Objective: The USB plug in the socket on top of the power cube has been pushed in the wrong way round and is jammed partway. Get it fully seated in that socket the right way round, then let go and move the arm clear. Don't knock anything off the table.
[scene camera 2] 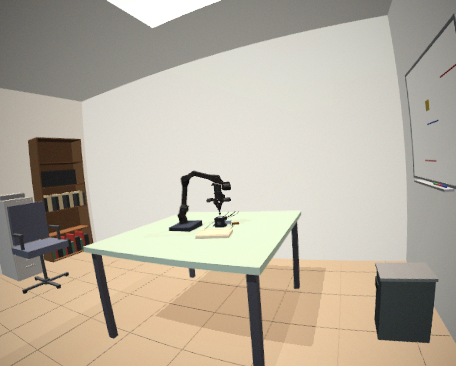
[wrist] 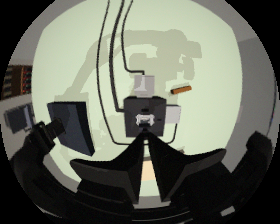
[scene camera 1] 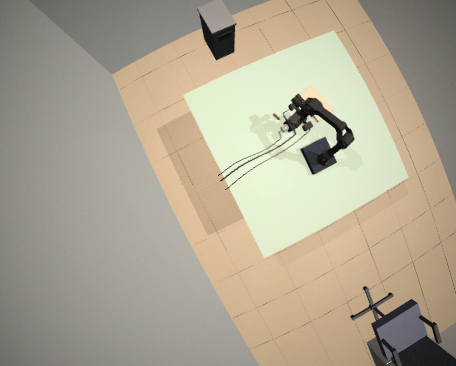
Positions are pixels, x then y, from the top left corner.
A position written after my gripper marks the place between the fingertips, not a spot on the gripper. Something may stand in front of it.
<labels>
My gripper (wrist: 145,135) carries a USB plug.
</labels>
